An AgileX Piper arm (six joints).
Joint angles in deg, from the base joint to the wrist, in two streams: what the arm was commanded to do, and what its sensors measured. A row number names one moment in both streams.
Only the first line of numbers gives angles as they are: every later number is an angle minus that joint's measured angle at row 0.
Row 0, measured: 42.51 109.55 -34.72 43.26 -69.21 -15.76
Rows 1 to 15, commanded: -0.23 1.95 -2.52 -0.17 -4.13 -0.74; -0.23 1.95 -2.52 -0.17 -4.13 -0.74; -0.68 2.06 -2.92 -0.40 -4.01 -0.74; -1.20 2.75 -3.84 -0.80 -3.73 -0.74; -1.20 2.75 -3.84 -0.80 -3.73 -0.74; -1.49 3.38 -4.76 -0.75 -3.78 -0.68; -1.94 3.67 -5.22 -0.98 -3.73 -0.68; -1.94 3.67 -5.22 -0.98 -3.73 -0.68; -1.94 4.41 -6.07 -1.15 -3.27 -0.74; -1.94 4.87 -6.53 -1.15 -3.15 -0.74; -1.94 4.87 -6.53 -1.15 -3.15 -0.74; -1.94 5.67 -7.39 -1.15 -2.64 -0.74; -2.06 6.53 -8.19 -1.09 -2.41 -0.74; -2.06 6.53 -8.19 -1.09 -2.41 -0.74; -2.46 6.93 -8.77 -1.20 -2.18 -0.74
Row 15, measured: -1.89 6.02 -7.34 -0.29 -0.23 0.00
